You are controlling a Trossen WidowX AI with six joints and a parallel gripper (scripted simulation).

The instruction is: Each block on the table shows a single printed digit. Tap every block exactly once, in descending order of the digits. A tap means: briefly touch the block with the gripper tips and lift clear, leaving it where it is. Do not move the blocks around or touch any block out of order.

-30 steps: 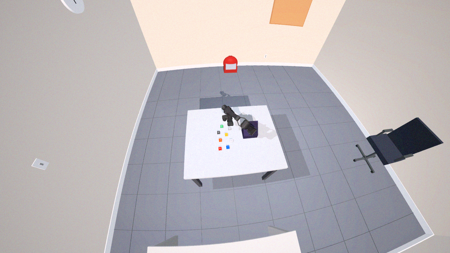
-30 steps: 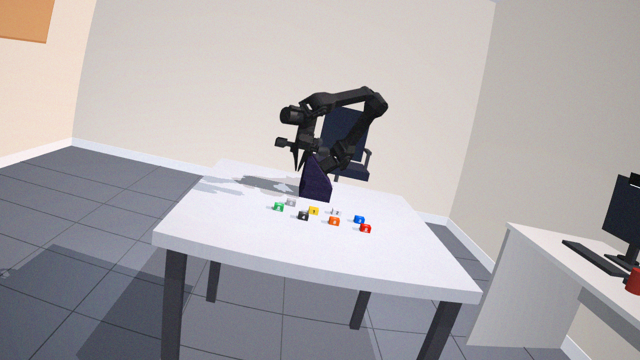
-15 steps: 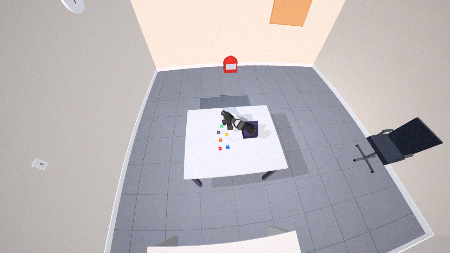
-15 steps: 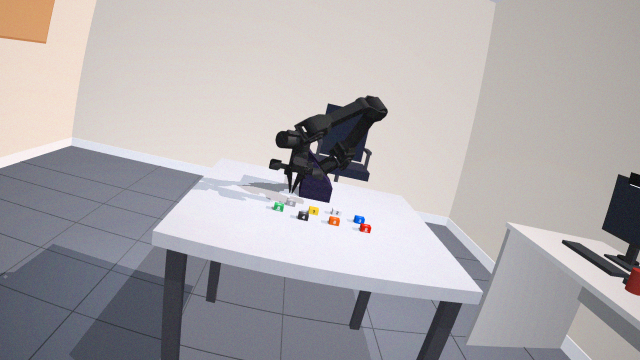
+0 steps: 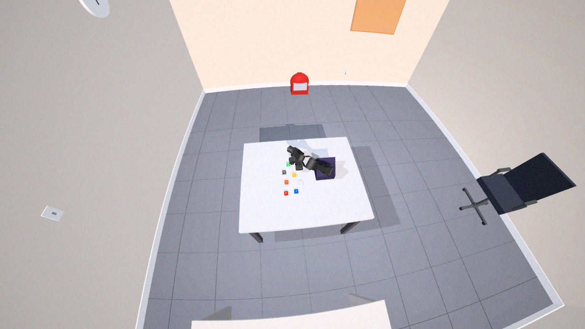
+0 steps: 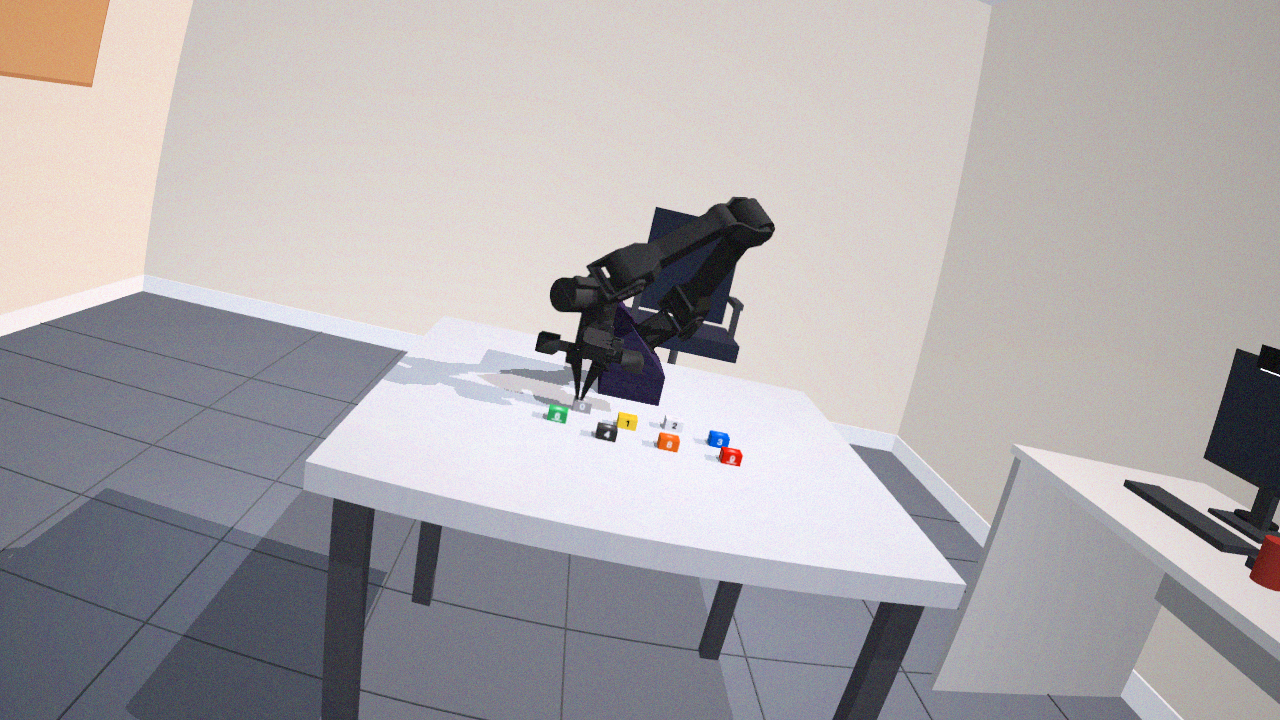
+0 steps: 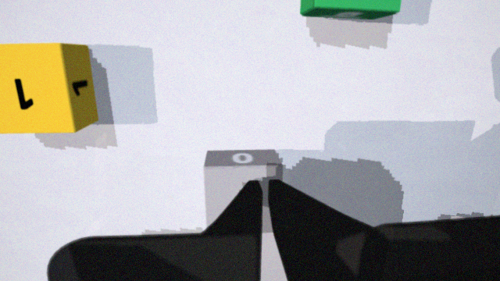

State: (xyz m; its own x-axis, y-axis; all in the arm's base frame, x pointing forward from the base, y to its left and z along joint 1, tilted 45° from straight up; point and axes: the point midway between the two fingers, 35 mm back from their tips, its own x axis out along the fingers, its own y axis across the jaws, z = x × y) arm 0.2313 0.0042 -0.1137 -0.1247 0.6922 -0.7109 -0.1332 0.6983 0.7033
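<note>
The grey block 0 lies 1 cm behind my gripper tip, 1 cm to the left of it and 1 cm below it. From my gripper tip the other things lie so: green block 6 (9 cm ahead, 2 cm to the right, 1 cm below); black block 4 (12 cm ahead, 7 cm to the left, 1 cm below); yellow block marked 1 (3 cm ahead, 9 cm to the left, 1 cm below).
</note>
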